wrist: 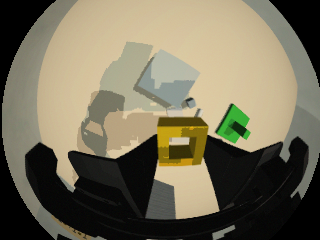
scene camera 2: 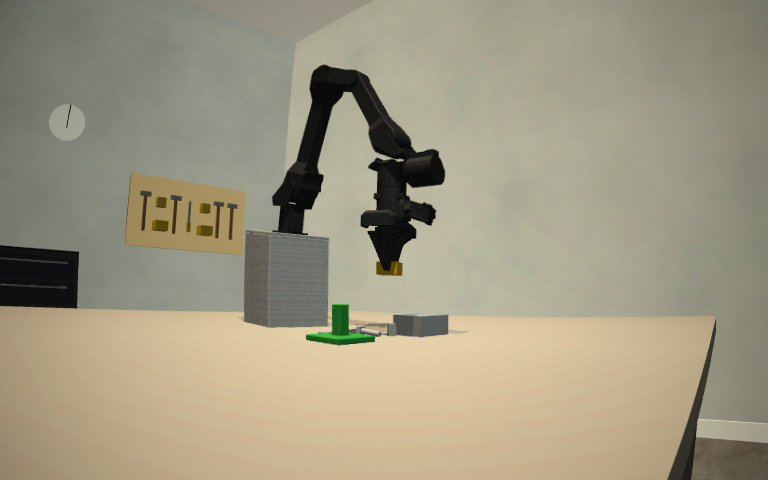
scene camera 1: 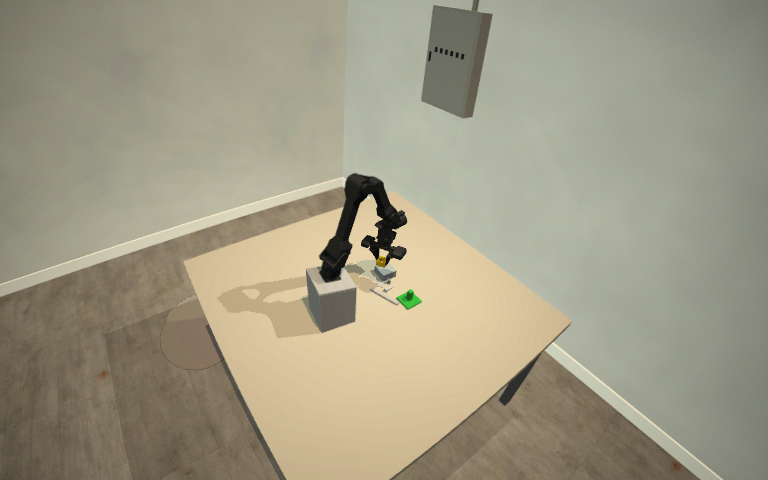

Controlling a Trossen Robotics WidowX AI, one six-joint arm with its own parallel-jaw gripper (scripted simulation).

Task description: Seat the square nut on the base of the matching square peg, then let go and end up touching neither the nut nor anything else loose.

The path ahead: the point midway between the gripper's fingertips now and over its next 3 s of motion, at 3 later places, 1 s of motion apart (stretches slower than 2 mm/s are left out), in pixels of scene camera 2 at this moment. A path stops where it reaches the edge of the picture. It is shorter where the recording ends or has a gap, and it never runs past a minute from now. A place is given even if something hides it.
My gripper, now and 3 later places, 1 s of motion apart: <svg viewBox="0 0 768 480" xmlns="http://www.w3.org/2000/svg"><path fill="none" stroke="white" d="M389 271L367 276L342 279L340 296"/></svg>
